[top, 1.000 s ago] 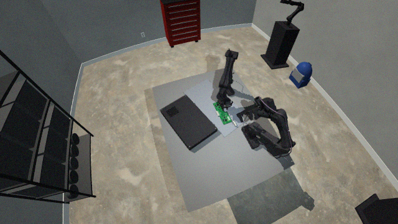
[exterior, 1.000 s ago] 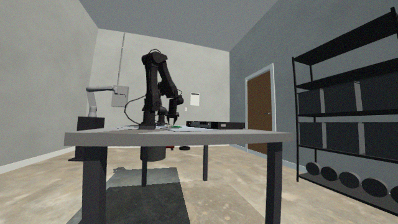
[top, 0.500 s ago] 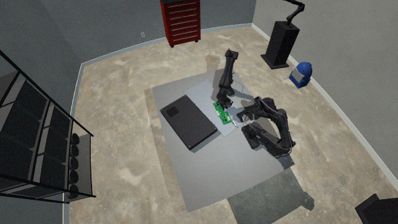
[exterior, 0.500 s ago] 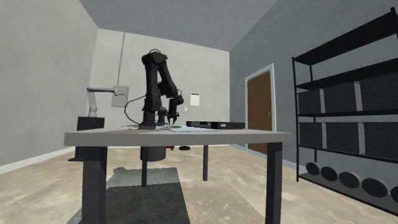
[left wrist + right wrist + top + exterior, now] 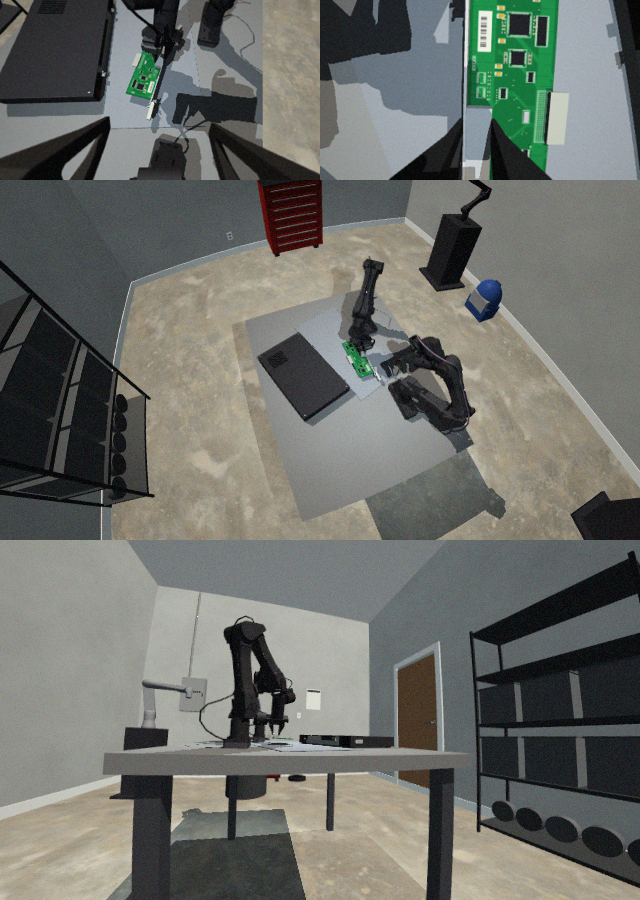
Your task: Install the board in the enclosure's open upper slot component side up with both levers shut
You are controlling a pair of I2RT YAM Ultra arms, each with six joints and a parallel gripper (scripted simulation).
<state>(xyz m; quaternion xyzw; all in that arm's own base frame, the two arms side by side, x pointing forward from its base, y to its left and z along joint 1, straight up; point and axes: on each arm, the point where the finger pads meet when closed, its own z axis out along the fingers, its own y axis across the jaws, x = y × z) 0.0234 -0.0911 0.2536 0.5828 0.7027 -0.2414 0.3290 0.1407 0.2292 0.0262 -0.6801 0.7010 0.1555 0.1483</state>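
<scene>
The pale mat is 60 mm ahead of my right hand, 90 mm to the right of it and 50 mm below it. From my right hand the other things lie so: black enclosure (320 mm ahead, 10 mm to the left, 10 mm below).
</scene>
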